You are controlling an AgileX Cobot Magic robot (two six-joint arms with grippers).
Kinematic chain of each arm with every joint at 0, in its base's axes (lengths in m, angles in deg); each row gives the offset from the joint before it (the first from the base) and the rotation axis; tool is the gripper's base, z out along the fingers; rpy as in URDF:
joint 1: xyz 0 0 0.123 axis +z
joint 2: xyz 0 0 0 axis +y
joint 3: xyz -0.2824 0 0.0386 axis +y
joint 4: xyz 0.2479 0 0.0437 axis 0.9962 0 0.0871
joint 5: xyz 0 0 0 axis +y
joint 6: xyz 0.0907 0 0.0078 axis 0.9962 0 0.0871
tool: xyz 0 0 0 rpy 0 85 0
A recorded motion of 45 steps. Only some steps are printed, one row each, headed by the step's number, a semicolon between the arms.
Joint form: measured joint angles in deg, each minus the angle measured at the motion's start. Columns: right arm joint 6, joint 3, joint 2, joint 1, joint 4, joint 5; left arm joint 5, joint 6, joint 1, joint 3, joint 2, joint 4.
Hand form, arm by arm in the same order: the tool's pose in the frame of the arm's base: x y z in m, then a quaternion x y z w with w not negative. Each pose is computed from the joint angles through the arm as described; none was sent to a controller.
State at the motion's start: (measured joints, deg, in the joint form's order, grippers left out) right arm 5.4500 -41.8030 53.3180 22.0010 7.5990 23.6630; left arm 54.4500 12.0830 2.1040 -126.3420 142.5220 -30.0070
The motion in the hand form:
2: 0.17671 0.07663 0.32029 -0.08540 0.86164 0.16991 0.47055; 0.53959 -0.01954 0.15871 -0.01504 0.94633 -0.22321 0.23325
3: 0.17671 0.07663 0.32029 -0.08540 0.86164 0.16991 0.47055; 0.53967 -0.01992 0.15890 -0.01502 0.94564 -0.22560 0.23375
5: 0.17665 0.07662 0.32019 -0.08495 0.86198 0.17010 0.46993; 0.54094 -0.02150 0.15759 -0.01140 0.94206 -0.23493 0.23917
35: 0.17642 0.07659 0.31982 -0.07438 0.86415 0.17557 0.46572; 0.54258 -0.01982 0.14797 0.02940 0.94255 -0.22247 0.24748
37: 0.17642 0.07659 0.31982 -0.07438 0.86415 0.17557 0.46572; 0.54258 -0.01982 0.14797 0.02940 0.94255 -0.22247 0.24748
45: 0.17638 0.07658 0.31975 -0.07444 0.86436 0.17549 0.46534; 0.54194 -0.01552 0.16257 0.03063 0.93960 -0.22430 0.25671
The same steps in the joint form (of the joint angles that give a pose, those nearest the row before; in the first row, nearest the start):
2: 0.02 0.00 0.00 0.00 0.00 0.02; -0.36 1.84 0.00 0.00 0.72 -2.20
3: 0.02 0.00 0.00 0.00 0.00 0.02; -0.37 2.00 0.00 0.00 0.73 -2.55
5: 0.09 0.00 0.00 0.00 0.00 0.08; -0.83 3.42 0.00 -0.05 1.05 -4.29
35: 1.54 0.00 0.00 0.00 0.00 0.36; -1.50 9.07 0.15 -0.09 2.13 -4.44
37: 1.54 0.00 0.00 0.00 0.00 0.36; -1.50 9.07 0.15 -0.09 2.13 -4.44
45: 1.53 0.00 0.00 0.00 0.00 0.41; -0.53 9.08 0.69 -0.76 0.91 -4.65

